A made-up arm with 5 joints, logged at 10 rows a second.
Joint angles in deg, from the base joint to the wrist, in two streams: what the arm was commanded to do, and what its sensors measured. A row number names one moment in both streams.
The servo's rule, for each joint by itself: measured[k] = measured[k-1] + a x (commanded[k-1-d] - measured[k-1]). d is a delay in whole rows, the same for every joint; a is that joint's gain. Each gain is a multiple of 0.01, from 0.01 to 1. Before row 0 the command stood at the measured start. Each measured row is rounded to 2 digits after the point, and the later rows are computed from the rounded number. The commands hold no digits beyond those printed.
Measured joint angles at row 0:
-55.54, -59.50, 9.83, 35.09, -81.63
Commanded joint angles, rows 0 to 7:
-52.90, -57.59, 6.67, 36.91, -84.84
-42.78, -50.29, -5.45, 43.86, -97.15
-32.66, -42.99, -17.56, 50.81, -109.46
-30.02, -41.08, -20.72, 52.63, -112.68
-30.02, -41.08, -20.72, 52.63, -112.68
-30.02, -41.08, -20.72, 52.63, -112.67
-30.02, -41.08, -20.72, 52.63, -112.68
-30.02, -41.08, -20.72, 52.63, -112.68
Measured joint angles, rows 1 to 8:
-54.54, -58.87, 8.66, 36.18, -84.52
-50.07, -56.04, 3.44, 40.79, -95.89
-43.45, -51.73, -4.33, 46.80, -108.10
-38.35, -48.22, -10.39, 50.30, -112.22
-35.18, -45.86, -14.21, 51.70, -112.63
-33.22, -44.28, -16.62, 52.26, -112.67
-32.00, -43.22, -18.14, 52.48, -112.68
-31.25, -42.51, -19.09, 52.57, -112.68
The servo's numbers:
d 0
a 0.38 0.33 0.37 0.60 0.90

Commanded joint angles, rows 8 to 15:
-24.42, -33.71, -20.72, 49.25, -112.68
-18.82, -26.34, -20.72, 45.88, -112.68
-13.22, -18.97, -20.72, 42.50, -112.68
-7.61, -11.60, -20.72, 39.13, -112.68
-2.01, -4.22, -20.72, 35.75, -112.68
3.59, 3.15, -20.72, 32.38, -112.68
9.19, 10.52, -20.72, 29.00, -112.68
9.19, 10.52, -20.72, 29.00, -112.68
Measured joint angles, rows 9 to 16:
-28.65, -39.61, -19.69, 50.58, -112.68
-24.91, -35.23, -20.07, 47.76, -112.68
-20.47, -29.86, -20.31, 44.60, -112.68
-15.58, -23.83, -20.46, 41.32, -112.68
-10.42, -17.36, -20.56, 37.98, -112.68
-5.10, -10.59, -20.62, 34.62, -112.68
0.33, -3.62, -20.66, 31.25, -112.68
3.70, 1.05, -20.68, 29.90, -112.68

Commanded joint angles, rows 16 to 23:
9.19, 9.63, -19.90, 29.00, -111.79
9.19, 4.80, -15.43, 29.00, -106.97
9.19, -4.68, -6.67, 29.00, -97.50
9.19, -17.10, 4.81, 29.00, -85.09
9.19, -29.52, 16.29, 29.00, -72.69
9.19, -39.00, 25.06, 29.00, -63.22
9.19, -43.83, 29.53, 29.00, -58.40
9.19, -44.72, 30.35, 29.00, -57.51
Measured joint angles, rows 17 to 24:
5.79, 3.88, -20.39, 29.36, -111.88
7.08, 4.18, -18.55, 29.14, -107.46
7.88, 1.26, -14.15, 29.06, -98.50
8.38, -4.80, -7.13, 29.02, -86.43
8.69, -12.96, 1.54, 29.01, -74.06
8.88, -21.55, 10.24, 29.00, -64.30
9.00, -28.90, 17.38, 29.00, -58.99
9.07, -34.12, 22.18, 29.00, -57.66

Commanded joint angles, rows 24 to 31:
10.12, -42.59, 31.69, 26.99, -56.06
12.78, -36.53, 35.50, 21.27, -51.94
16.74, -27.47, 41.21, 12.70, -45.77
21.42, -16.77, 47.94, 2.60, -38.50
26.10, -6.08, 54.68, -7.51, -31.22
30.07, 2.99, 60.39, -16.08, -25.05
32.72, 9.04, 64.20, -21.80, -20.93
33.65, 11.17, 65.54, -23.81, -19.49
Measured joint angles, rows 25 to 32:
9.47, -36.92, 25.70, 27.79, -56.22
10.73, -36.79, 29.33, 23.88, -52.37
13.01, -33.71, 33.73, 17.17, -46.43
16.21, -28.12, 38.99, 8.43, -39.29
19.97, -20.85, 44.80, -1.13, -32.03
23.81, -12.98, 50.57, -10.10, -25.75
27.20, -5.71, 55.61, -17.12, -21.41
29.65, -0.14, 59.28, -21.13, -19.68

